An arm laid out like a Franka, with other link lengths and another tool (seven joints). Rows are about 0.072 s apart.
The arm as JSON. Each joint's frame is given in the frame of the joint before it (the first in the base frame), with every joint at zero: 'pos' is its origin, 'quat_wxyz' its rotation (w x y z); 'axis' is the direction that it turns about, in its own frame. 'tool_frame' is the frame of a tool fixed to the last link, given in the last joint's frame.
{
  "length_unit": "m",
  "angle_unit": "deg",
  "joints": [
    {
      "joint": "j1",
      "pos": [
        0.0,
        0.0,
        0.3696
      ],
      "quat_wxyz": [
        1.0,
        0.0,
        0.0,
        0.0
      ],
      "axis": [
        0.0,
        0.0,
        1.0
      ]
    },
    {
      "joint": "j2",
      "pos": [
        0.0,
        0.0,
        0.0
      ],
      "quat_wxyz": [
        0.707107,
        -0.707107,
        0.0,
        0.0
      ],
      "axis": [
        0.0,
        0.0,
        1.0
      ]
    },
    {
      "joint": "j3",
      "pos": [
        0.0,
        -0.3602,
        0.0
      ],
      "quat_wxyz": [
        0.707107,
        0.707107,
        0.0,
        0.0
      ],
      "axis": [
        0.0,
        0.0,
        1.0
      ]
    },
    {
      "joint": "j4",
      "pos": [
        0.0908,
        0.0,
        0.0
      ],
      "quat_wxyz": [
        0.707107,
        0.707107,
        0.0,
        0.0
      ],
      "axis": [
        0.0,
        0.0,
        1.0
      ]
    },
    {
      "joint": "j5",
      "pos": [
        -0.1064,
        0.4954,
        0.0
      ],
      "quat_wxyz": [
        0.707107,
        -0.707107,
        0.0,
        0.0
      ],
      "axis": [
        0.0,
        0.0,
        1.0
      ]
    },
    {
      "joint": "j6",
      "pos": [
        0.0,
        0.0,
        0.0
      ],
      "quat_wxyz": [
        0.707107,
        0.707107,
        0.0,
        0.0
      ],
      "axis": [
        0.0,
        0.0,
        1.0
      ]
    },
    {
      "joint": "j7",
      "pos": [
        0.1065,
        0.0,
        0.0
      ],
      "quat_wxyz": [
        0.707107,
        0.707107,
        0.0,
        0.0
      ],
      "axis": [
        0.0,
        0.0,
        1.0
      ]
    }
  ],
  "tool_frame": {
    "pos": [
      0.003,
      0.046,
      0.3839
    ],
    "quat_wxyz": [
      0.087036,
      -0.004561,
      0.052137,
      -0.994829
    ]
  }
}
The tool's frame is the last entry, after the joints.
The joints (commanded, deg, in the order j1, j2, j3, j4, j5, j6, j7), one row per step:
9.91, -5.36, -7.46, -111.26, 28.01, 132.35, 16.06
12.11, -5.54, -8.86, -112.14, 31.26, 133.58, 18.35
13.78, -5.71, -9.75, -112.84, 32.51, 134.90, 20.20
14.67, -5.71, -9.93, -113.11, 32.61, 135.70, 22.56
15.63, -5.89, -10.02, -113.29, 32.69, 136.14, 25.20
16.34, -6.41, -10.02, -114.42, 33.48, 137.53, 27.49
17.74, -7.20, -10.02, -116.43, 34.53, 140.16, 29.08
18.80, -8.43, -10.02, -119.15, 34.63, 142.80, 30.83
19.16, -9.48, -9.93, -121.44, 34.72, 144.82, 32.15
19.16, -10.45, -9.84, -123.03, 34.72, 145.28, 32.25
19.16, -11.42, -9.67, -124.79, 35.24, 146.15, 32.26
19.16, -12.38, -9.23, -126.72, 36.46, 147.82, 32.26
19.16, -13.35, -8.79, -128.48, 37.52, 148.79, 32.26
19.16, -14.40, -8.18, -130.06, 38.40, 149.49, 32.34
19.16, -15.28, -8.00, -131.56, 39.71, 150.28, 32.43
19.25, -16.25, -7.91, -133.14, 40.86, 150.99, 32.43
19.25, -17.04, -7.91, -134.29, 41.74, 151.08, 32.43
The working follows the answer.
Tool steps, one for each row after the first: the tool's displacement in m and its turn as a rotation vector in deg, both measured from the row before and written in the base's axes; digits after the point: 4 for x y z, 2 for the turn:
-0.0014, 0.0208, -0.0013, 4.16, 0.74, -2.52
-0.0001, 0.0124, -0.0009, 2.00, 0.29, -1.69
-0.0007, 0.0092, -0.0010, 1.12, 0.62, -1.56
-0.0028, 0.0126, 0.0015, 1.32, 0.79, -1.41
-0.0031, 0.0094, -0.0019, 1.75, 0.55, -2.00
-0.0040, 0.0153, -0.0051, 1.54, -0.11, -1.53
-0.0080, 0.0067, -0.0097, 0.76, 0.13, -1.67
-0.0066, -0.0002, -0.0088, 0.56, 0.18, -1.61
-0.0083, -0.0011, -0.0063, 0.06, 0.31, -0.19
-0.0077, -0.0002, -0.0067, 0.39, 0.18, -0.47
-0.0058, 0.0022, -0.0057, 0.83, -0.20, -0.94
-0.0083, 0.0037, -0.0061, 0.75, 0.18, -0.51
-0.0091, 0.0062, -0.0038, 0.65, 0.15, -0.20
-0.0068, 0.0012, -0.0047, 1.05, 0.29, -0.88
-0.0078, 0.0008, -0.0051, 0.89, 0.29, -0.71
-0.0073, 0.0005, -0.0041, 0.78, 0.48, -0.41

Tool pose at each row, in the base's axes (x y z in m, rotation vector in deg; rounded; the steps above come from the unrounded poses):
0.8177, 0.0980, 0.4071, 48.76, 143.39, 50.53
0.8162, 0.1188, 0.4058, 53.52, 141.30, 55.05
0.8161, 0.1312, 0.4049, 56.30, 139.82, 57.05
0.8154, 0.1404, 0.4039, 58.87, 138.87, 57.85
0.8126, 0.1529, 0.4054, 61.47, 138.07, 58.91
0.8095, 0.1624, 0.4035, 64.65, 136.44, 60.38
0.8055, 0.1776, 0.3984, 66.72, 134.69, 61.92
0.7975, 0.1844, 0.3887, 68.83, 133.19, 62.30
0.7909, 0.1841, 0.3799, 70.84, 131.79, 62.42
0.7826, 0.1830, 0.3736, 71.31, 131.84, 62.31
0.7750, 0.1828, 0.3670, 72.08, 131.46, 62.59
0.7691, 0.1851, 0.3613, 73.17, 130.27, 63.41
0.7608, 0.1888, 0.3552, 74.12, 129.74, 64.12
0.7518, 0.1950, 0.3514, 74.68, 129.49, 64.81
0.7449, 0.1962, 0.3467, 76.19, 128.59, 65.73
0.7372, 0.1970, 0.3416, 77.47, 127.89, 66.50
0.7299, 0.1975, 0.3375, 78.59, 127.61, 67.14

